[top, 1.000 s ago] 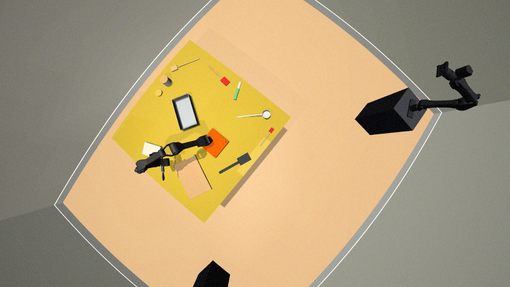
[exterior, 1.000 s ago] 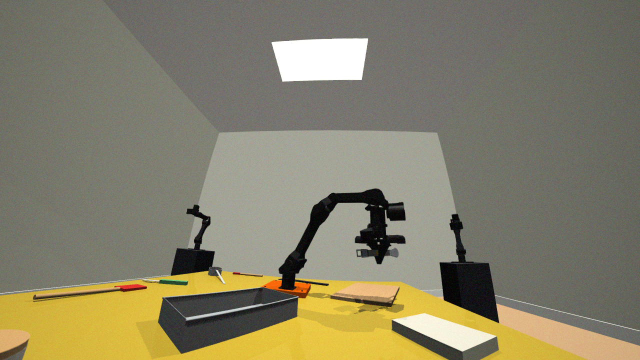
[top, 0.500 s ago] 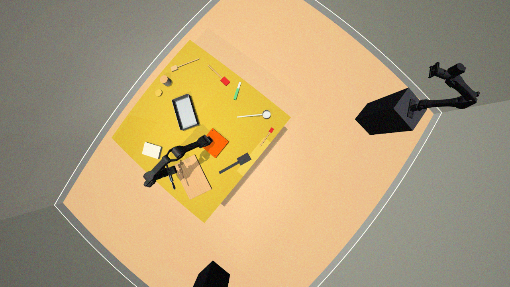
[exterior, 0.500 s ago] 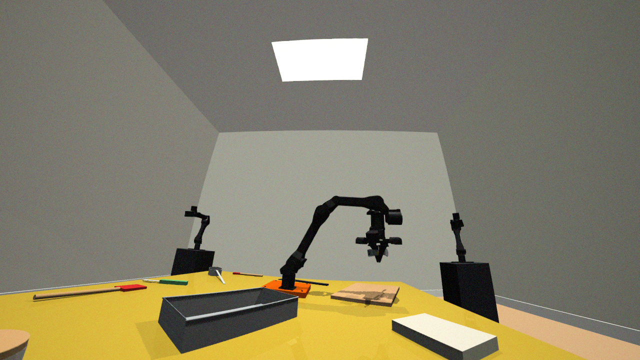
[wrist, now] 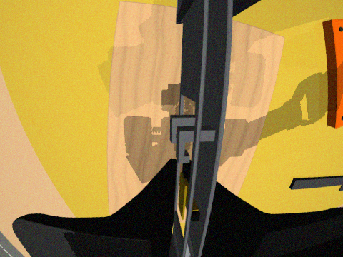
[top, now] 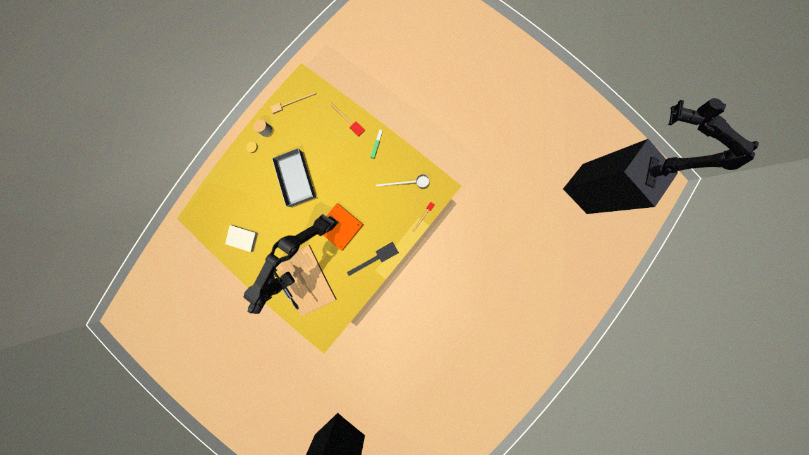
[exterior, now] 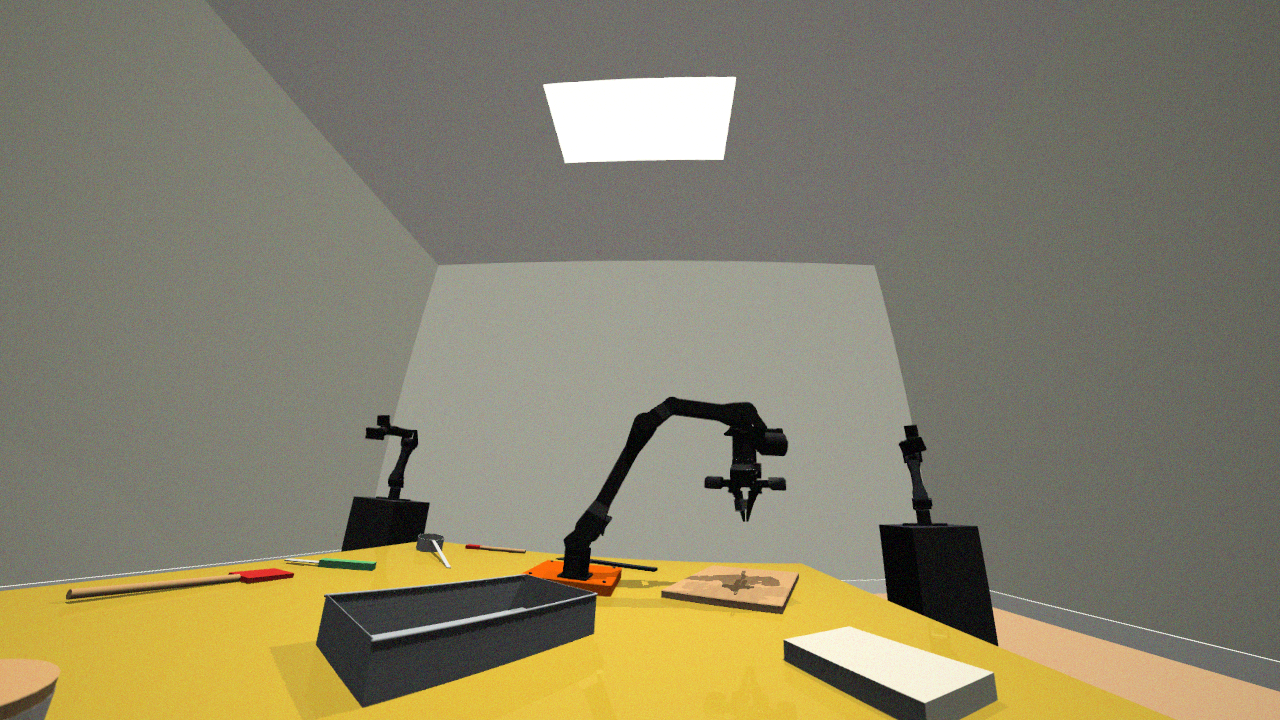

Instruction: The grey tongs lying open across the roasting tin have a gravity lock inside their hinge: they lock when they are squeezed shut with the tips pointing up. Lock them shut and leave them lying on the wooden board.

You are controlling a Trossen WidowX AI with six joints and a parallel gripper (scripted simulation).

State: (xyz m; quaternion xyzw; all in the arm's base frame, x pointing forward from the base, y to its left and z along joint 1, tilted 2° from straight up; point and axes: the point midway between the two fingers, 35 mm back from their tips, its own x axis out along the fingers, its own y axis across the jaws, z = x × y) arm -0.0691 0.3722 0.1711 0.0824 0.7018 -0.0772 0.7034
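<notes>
Right now my gripper tip is 140 mm above the wooden board, 40 mm past it and 10 mm to the left of it. Also, from my gripper tip: roasting tin (420 mm ahead, 410 mm to the right, 120 mm below); white block (420 mm ahead, 140 mm below, 80 mm to the left); black spatula (400 mm to the right, 260 mm behind, 150 mm below).
</notes>
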